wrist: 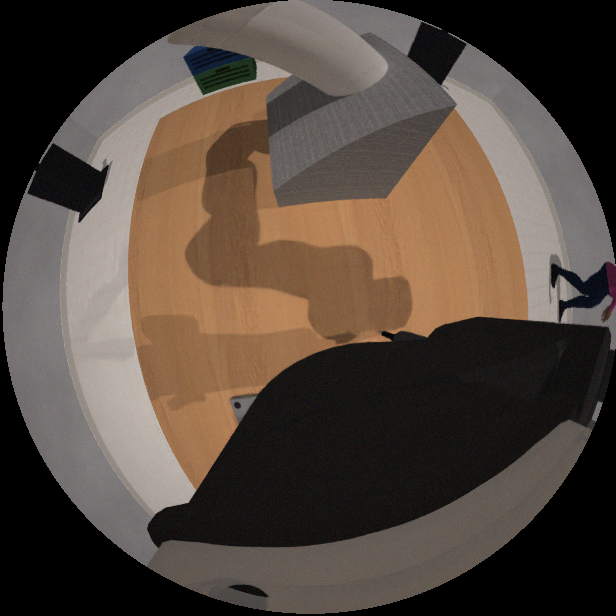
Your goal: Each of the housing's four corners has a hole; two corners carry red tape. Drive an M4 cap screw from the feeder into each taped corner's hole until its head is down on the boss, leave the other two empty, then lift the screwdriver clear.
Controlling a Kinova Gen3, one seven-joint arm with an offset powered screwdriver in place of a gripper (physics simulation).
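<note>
The black screwdriver body [402, 436] fills the lower half of the wrist view. Its thin dark bit tip [389, 333] pokes out at the top edge of the body, high above the wooden table top [321, 241]. I cannot tell whether a screw sits on the bit. A small light-grey corner of some part [244, 405] peeks out at the body's left edge; I cannot tell if it is the housing or the feeder. No red tape, holes or screws show; the body hides whatever lies below it.
The arm's grey pedestal block [350, 137] and a pale arm link [298, 45] stand at the far side of the table. The arm's shadow [275, 252] lies across the wood. A blue-green board [221, 67] and a person [586, 287] are beyond the table.
</note>
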